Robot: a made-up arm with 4 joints.
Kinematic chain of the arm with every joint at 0, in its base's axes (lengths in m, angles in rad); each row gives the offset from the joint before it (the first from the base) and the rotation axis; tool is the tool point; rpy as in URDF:
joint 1: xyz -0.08 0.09 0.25 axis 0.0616 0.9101 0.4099
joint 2: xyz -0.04 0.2 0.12 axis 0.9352 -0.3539 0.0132
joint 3: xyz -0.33 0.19 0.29 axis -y
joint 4: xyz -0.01 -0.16 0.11 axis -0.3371 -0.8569 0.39
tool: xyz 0.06 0.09 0.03 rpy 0 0 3.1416
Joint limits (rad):
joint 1: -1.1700..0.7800
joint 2: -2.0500..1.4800
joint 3: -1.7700..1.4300
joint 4: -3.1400..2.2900
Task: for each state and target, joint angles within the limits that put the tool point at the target. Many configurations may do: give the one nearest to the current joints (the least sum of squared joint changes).
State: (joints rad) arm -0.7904 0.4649 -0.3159 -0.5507
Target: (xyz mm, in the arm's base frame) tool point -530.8 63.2 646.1
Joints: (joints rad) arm 0.0468 0.9272 0.2812 -0.2394
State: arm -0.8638 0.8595 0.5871 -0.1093
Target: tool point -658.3 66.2 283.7
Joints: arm -0.1871 1.4800 0.7101 -0.0509
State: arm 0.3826 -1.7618 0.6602 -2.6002
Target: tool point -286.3 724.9 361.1
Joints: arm -0.0406 -1.6995 0.8399 -2.3037
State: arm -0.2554 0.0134 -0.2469 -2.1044
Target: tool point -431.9 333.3 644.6
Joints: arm -0.0871 0.1280 -0.0951 -2.1294
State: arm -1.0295 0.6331 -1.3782 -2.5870
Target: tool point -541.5 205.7 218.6
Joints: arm -0.4265 1.3368 -1.2945 -3.0149
